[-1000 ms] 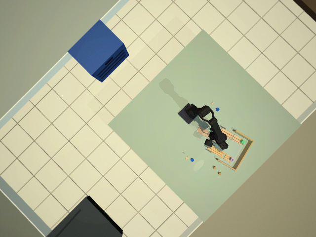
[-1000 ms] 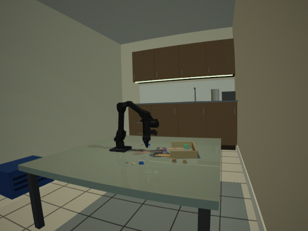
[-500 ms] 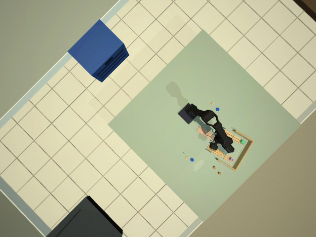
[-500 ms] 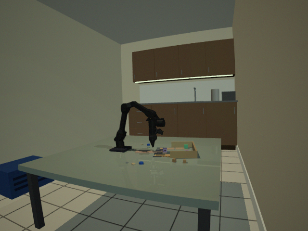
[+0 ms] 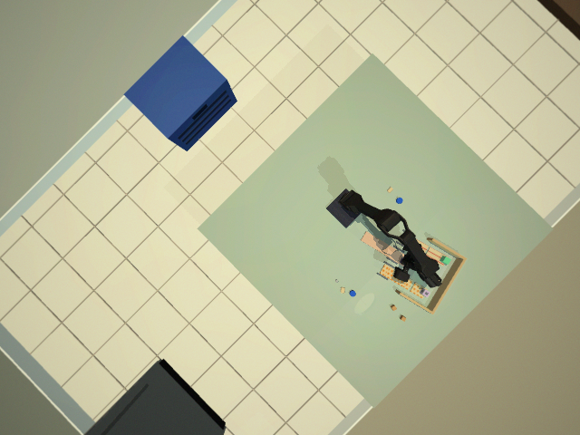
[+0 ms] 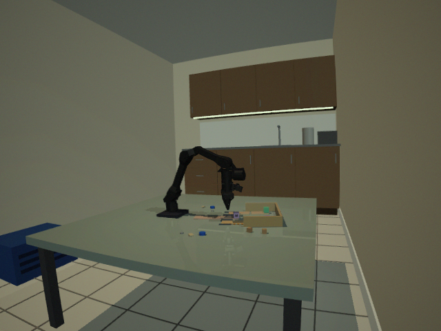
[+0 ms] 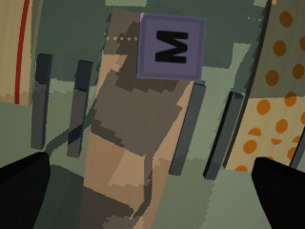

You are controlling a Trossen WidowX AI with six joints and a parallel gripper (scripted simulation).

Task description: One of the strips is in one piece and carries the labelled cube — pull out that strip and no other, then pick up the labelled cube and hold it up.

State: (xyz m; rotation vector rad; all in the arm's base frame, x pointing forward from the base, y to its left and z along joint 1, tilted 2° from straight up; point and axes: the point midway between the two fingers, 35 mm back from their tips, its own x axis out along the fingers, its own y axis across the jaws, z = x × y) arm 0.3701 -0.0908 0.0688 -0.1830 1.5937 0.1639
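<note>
Right now my gripper tip is 70 mm past the plain strip and 60 mm above it.
</note>
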